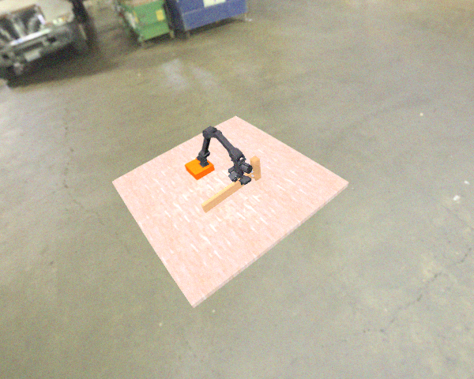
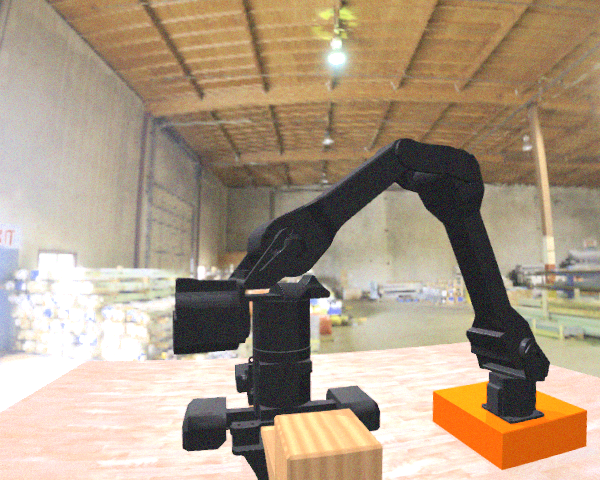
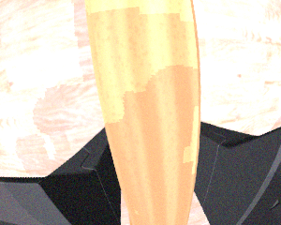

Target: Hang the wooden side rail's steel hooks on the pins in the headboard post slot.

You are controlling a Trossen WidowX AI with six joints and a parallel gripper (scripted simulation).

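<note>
The headboard post is 1 cm behind my gripper tip, 14 cm to the left of it and 4 cm above it.
</note>
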